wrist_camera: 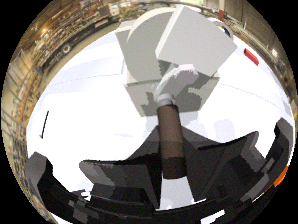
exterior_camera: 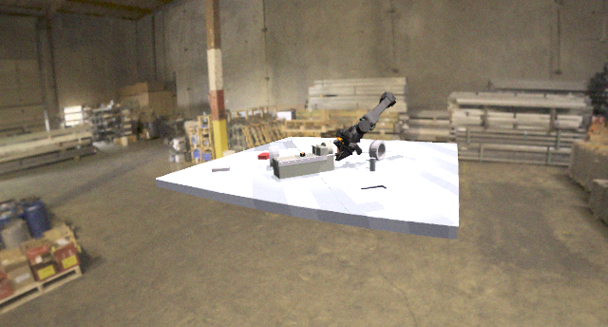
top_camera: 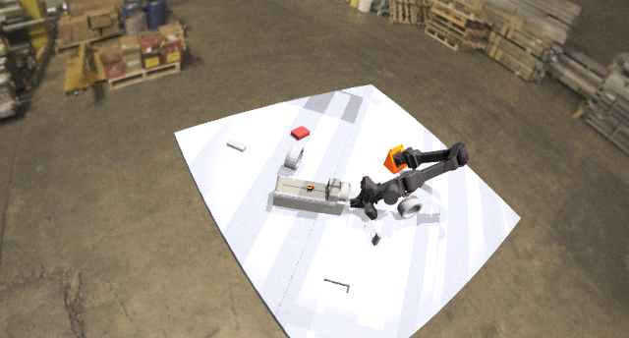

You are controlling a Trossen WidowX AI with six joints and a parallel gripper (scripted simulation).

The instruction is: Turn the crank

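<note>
The dark crank handle lies 1 cm behind my gripper tip, 1 cm to the left of it and 3 cm above it. The rest, counted from my gripper tip: hex key 26 cm ahead, 22 cm to the left, 3 cm below; then red pointer 10 cm ahead, 12 cm to the right, 5 cm above; then small clip 3 cm ahead, 17 cm to the left.
</note>
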